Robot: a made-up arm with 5 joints.
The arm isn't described. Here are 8 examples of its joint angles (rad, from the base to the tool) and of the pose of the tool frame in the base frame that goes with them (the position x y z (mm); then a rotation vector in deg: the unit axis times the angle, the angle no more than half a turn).
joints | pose
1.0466 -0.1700 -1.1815 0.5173 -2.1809 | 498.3 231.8 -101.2 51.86 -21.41 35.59
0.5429 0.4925 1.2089 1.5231 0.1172 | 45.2 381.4 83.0 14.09 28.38 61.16
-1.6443 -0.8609 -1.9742 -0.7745 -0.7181 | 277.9 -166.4 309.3 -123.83 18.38 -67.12
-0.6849 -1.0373 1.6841 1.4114 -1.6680 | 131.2 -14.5 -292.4 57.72 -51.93 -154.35
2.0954 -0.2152 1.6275 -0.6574 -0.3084 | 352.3 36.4 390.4 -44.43 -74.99 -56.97
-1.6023 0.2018 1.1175 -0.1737 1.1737 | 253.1 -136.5 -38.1 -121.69 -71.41 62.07
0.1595 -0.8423 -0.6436 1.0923 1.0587 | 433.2 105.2 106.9 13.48 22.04 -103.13
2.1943 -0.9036 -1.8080 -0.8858 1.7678 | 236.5 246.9 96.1 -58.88 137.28 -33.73
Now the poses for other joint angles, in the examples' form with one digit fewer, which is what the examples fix.
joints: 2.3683 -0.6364 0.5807 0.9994 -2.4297
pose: 357 -41 427 8.5 -132.0 34.6
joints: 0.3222 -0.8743 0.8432 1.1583 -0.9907
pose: 367 415 40 -37.1 -44.1 68.2
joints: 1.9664 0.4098 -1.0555 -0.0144 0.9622
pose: 238 321 53 -23.0 84.3 -19.3
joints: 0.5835 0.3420 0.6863 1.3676 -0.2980
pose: 206 450 44 21.6 18.3 48.6
